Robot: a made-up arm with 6 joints.
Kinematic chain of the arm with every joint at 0, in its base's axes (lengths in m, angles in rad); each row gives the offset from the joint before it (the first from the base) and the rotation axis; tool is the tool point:
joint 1: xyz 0 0 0.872 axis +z
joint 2: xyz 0.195 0 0 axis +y
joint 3: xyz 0 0 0.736 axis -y
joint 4: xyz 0 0 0.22 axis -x
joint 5: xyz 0.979 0 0 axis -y
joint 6: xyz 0.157 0 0 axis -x
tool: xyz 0 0 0
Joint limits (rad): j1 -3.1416..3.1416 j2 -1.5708..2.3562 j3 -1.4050..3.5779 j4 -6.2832..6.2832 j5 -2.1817..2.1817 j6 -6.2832..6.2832
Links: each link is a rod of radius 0.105 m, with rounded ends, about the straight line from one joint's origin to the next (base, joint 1, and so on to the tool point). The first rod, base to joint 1, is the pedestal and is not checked.
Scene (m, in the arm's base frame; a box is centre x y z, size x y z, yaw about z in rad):
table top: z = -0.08
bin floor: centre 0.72 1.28 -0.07 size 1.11 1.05 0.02 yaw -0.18
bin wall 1: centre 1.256 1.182 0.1 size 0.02 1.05 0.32 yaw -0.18
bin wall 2: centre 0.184 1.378 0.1 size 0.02 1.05 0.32 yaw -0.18
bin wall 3: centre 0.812 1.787 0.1 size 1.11 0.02 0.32 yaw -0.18
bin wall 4: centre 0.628 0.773 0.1 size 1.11 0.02 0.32 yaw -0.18
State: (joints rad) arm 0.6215 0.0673 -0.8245 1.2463 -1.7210 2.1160
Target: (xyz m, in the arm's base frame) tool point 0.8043 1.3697 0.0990
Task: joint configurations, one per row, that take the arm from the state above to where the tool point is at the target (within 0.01 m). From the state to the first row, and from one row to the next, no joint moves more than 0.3 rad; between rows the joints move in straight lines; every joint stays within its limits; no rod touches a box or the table.
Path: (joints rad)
1: 0.7227 0.3472 -0.5892 1.3029 -1.5953 2.1160
2: 0.8239 0.6270 -0.3540 1.3594 -1.4696 2.1160
3: 0.9252 0.9069 -0.1187 1.4160 -1.3438 2.1160
4: 1.0264 1.1868 0.1166 1.4726 -1.2181 2.1160
5: 1.1276 1.4666 0.3519 1.5291 -1.0924 2.1160

